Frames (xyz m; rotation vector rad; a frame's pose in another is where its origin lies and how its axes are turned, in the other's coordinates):
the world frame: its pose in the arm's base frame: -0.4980 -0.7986 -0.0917 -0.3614 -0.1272 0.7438
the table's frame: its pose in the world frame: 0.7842 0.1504 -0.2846 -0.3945 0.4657 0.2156
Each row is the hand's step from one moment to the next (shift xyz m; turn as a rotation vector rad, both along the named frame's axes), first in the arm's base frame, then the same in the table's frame.
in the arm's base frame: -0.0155 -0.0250 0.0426 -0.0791 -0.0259 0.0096
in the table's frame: -0.0451 -0.0236 0.0091 -0.0726 0.0419 -0.0005
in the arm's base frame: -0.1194 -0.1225 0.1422 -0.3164 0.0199 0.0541
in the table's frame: -0.2178 -0.0435 0.0120 -0.2314 0.1979 0.1035
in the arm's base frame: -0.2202 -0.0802 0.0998 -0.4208 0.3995 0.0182
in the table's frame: -0.2426 0.0684 0.0367 -0.0798 0.4183 0.3946
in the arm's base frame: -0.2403 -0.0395 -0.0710 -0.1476 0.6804 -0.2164
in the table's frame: -0.1497 0.2023 -0.0317 0.3740 0.4615 0.4227
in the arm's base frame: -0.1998 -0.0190 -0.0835 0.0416 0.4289 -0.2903
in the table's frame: -0.1049 0.1879 -0.0304 0.4036 0.2910 0.1497
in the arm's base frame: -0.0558 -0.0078 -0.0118 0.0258 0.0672 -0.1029
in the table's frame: -0.0364 0.0445 -0.0035 0.1048 0.0676 -0.0147
